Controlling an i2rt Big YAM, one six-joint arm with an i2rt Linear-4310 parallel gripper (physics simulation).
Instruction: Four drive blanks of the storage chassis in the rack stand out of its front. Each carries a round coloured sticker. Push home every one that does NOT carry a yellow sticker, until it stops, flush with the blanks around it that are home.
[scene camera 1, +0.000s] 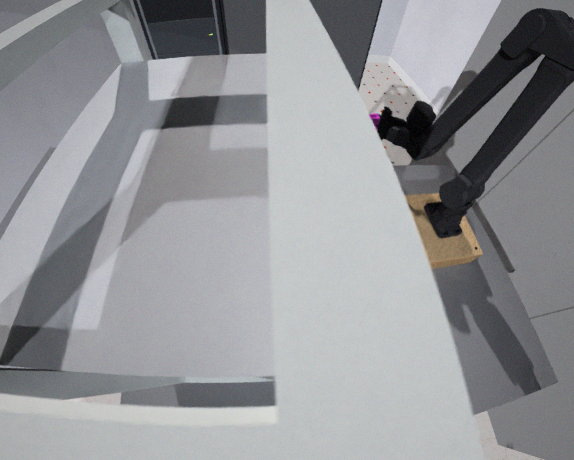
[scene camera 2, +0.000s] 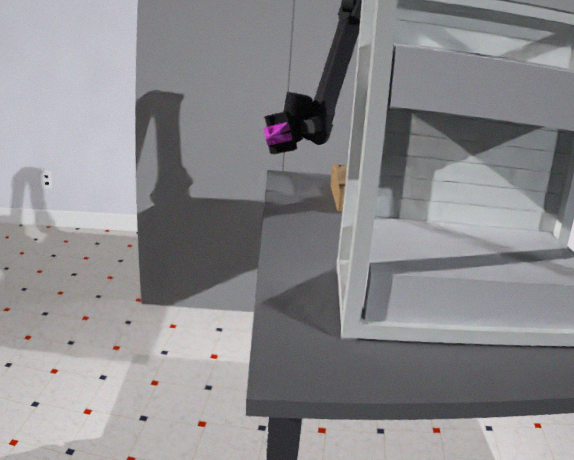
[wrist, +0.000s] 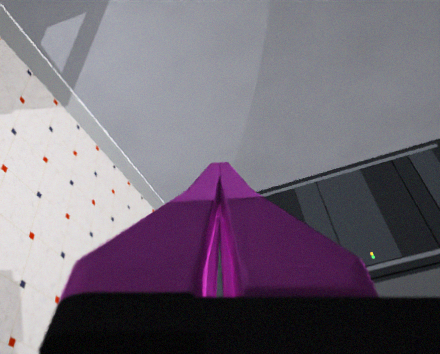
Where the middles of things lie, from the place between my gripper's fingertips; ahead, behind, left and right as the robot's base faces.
Now: the grey rack (scene camera 1: 234, 218) 40 cm ahead of my hand, 38 cm to the left of it and 7 cm above it.
